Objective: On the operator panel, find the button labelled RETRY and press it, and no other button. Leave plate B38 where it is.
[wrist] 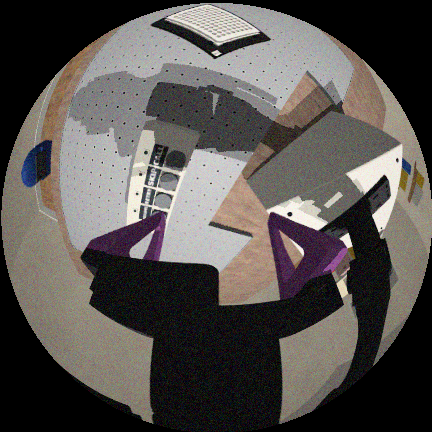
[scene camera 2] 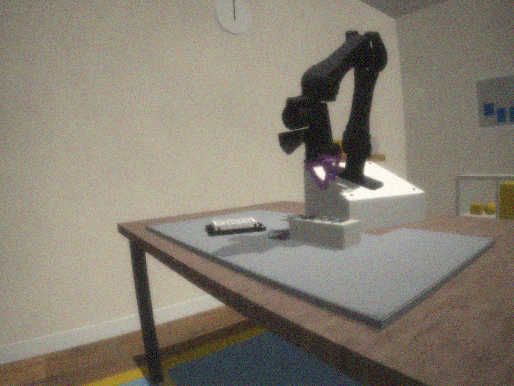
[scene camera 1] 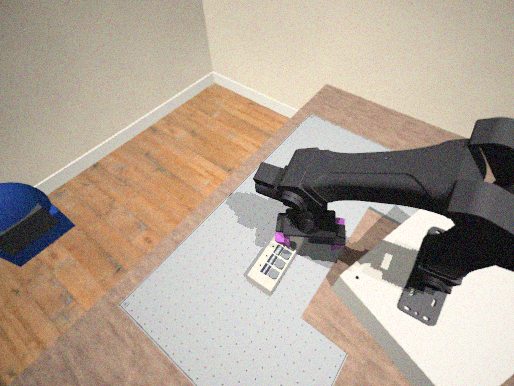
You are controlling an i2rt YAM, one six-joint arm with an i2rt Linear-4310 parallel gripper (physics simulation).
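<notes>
The cream operator panel [scene camera 1: 260, 281] [scene camera 2: 325, 235] [wrist: 134, 200] lies on the mat with a row of round grey buttons. In the wrist view CALL, SKIP and RETRY can be read from top to bottom; the lowest label is partly legible. The RETRY button [scene camera 1: 280, 263] [wrist: 164, 200] is third from the top there, and the left finger covers the lowest button. My gripper [scene camera 1: 311, 242] [scene camera 2: 324, 186] [wrist: 216, 217] is open and empty, above the panel's height and off to its robot-base side. A white plate [scene camera 2: 234, 221] [wrist: 215, 22], its label unreadable, sits on a black holder; the arm hides it in scene camera 1.
The white robot base block [scene camera 1: 470, 320] [scene camera 2: 387, 210] [wrist: 325, 145] stands beside the mat. The pale blue perforated mat [scene camera 1: 200, 310] [scene camera 2: 400, 265] [wrist: 100, 175] lies on the wooden table [scene camera 1: 100, 340] [scene camera 2: 475, 285]. A blue object [scene camera 1: 30, 205] [wrist: 35, 167] is beyond the table's edge.
</notes>
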